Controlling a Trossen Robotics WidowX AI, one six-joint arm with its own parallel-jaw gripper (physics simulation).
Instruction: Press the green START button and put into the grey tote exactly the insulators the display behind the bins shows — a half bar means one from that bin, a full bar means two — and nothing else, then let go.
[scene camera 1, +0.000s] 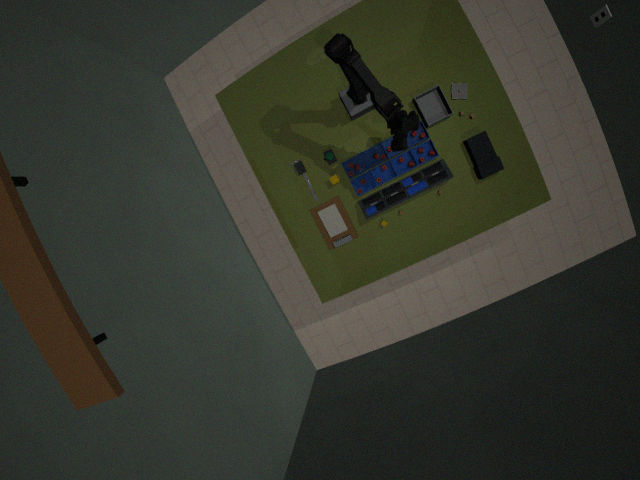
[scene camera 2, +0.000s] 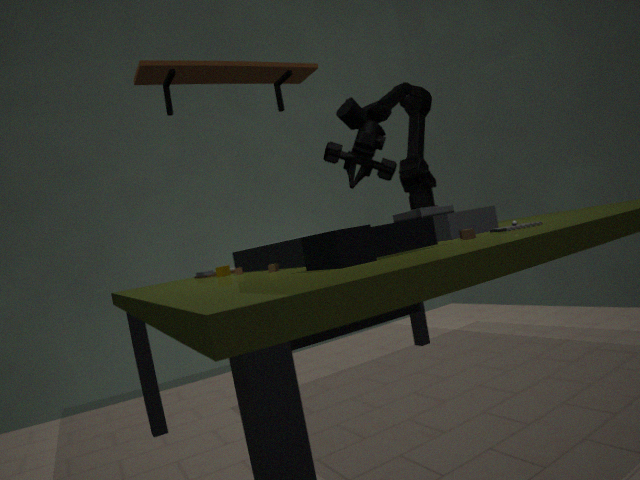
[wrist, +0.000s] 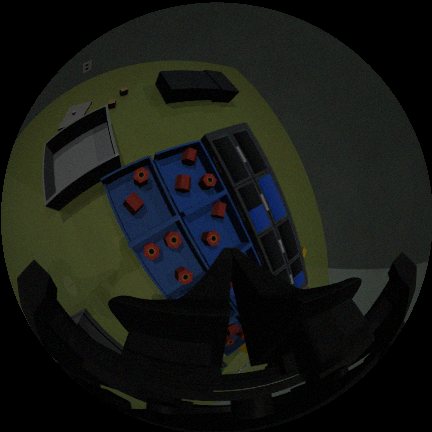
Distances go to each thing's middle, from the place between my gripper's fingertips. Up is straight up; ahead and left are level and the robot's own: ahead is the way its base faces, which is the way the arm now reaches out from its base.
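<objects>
Counted from my hand: black box (scene camera 2: 348, 247), 360 mm to the left, 150 mm ahead, 140 mm below; grey tote (scene camera 1: 432, 105), 200 mm to the left, 140 mm behind, 140 mm below; dark display panel (scene camera 2: 288, 254), 200 mm ahead, 40 mm to the right, 130 mm below.
</objects>
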